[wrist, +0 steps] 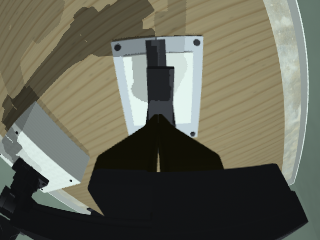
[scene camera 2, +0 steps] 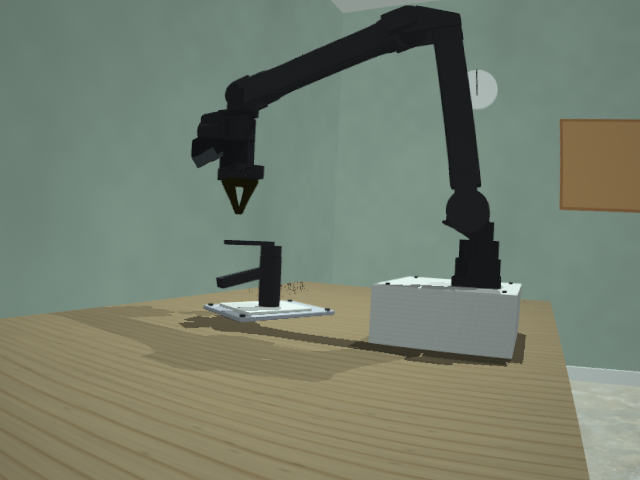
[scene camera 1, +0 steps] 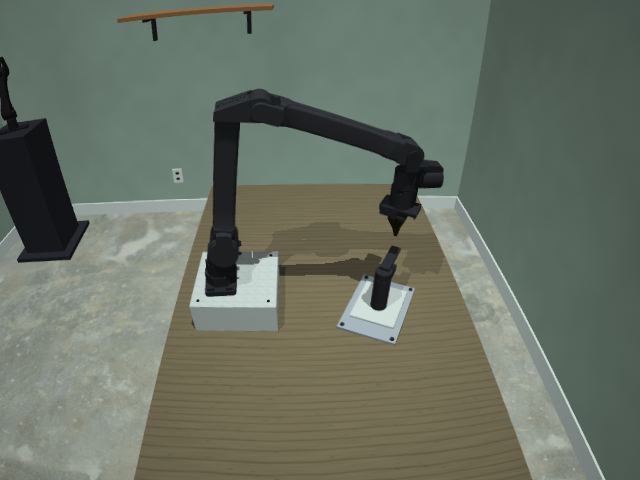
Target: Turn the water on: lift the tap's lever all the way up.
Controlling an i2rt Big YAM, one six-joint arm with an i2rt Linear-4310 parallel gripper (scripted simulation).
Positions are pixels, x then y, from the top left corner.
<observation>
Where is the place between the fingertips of the gripper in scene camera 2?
At 238,214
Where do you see a lever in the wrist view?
At 160,79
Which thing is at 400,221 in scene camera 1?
The gripper.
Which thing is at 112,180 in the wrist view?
The gripper.
</observation>
